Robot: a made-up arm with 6 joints. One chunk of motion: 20 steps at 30 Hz.
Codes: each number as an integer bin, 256 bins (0 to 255) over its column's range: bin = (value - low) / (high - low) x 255, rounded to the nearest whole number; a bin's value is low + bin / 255 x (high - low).
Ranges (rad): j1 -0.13..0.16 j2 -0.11..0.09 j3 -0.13..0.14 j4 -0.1..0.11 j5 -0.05..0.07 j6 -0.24..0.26
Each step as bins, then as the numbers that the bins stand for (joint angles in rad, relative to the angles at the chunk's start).
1 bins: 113 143 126 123 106 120
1 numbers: -0.0015 0.0022 0.0034 0.0013 -0.0001 -0.0047
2 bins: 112 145 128 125 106 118
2 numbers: -0.0026 0.0037 0.0055 0.0029 -0.0001 -0.0086
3 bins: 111 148 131 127 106 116
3 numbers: -0.0038 0.0061 0.0087 0.0046 -0.0001 -0.0125
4 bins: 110 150 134 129 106 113
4 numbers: -0.0049 0.0076 0.0119 0.0062 -0.0001 -0.0184
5 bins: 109 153 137 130 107 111
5 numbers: -0.0060 0.0100 0.0151 0.0071 0.0004 -0.0224
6 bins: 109 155 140 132 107 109
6 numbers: -0.0060 0.0116 0.0182 0.0087 0.0004 -0.0263
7 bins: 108 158 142 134 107 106
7 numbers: -0.0072 0.0139 0.0204 0.0104 0.0004 -0.0322
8 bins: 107 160 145 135 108 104
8 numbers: -0.0083 0.0155 0.0235 0.0112 0.0008 -0.0361
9 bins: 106 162 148 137 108 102
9 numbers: -0.0095 0.0171 0.0267 0.0128 0.0008 -0.0400
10 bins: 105 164 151 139 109 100
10 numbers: -0.0106 0.0186 0.0299 0.0145 0.0013 -0.0439
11 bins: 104 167 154 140 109 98
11 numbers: -0.0117 0.0210 0.0331 0.0153 0.0013 -0.0478
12 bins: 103 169 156 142 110 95
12 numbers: -0.0129 0.0225 0.0352 0.0169 0.0018 -0.0537
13 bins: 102 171 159 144 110 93
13 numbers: -0.0140 0.0241 0.0384 0.0186 0.0018 -0.0576
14 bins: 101 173 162 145 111 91
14 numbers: -0.0151 0.0257 0.0415 0.0194 0.0022 -0.0616
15 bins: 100 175 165 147 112 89
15 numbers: -0.0163 0.0273 0.0447 0.0211 0.0027 -0.0655
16 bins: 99 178 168 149 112 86
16 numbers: -0.0174 0.0296 0.0479 0.0227 0.0027 -0.0714
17 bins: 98 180 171 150 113 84
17 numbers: -0.0185 0.0312 0.0511 0.0235 0.0032 -0.0753
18 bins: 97 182 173 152 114 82
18 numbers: -0.0197 0.0327 0.0532 0.0252 0.0036 -0.0792
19 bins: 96 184 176 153 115 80
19 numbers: -0.0208 0.0343 0.0564 0.0260 0.0041 -0.0831
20 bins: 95 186 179 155 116 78
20 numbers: -0.0220 0.0359 0.0595 0.0276 0.0046 -0.0871
